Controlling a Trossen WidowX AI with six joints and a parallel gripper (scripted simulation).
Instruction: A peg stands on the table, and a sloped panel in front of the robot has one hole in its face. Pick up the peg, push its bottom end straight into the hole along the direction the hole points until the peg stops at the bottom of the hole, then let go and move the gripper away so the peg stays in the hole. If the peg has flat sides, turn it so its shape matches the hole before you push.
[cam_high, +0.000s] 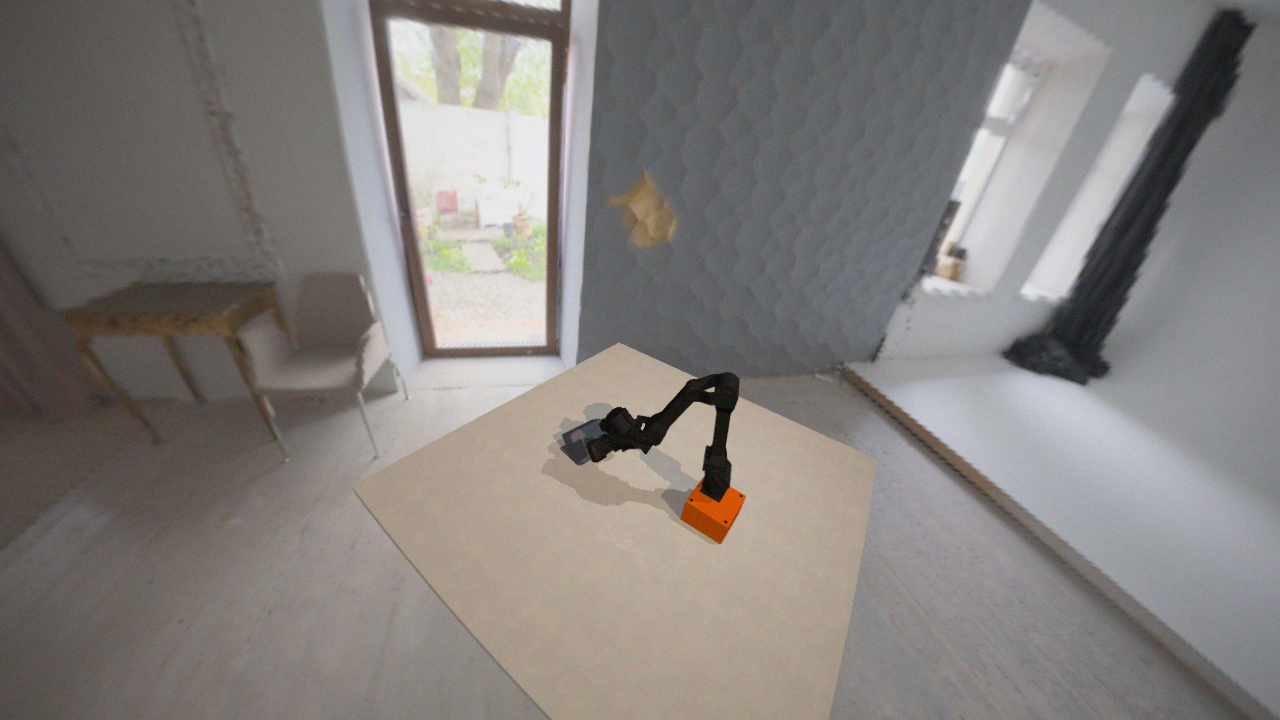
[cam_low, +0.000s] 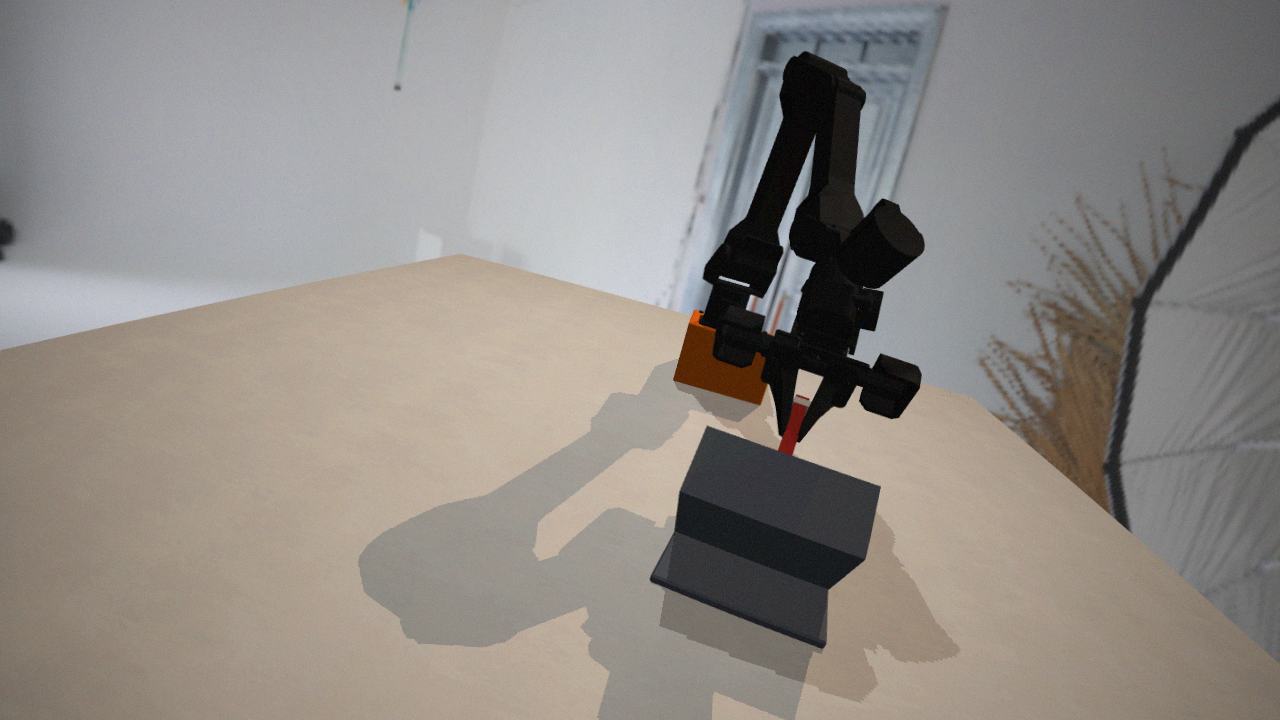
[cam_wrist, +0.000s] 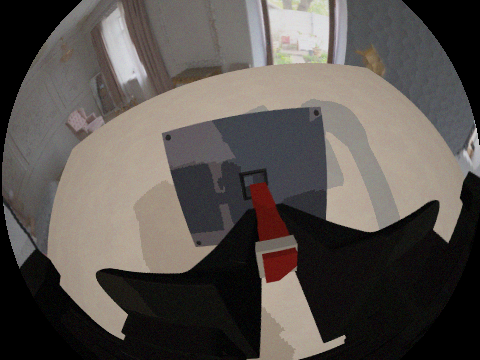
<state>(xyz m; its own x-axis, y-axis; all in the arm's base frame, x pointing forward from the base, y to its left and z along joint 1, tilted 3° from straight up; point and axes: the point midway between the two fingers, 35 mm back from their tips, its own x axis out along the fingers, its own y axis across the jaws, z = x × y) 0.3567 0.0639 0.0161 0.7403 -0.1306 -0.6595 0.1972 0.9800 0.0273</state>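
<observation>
The red peg lies 10 mm behind my gripper tip and 10 mm above it. The rest, counted from my gripper tip: sloped dark grey panel 60 mm ahead, 50 mm below, 10 mm to the right.
</observation>
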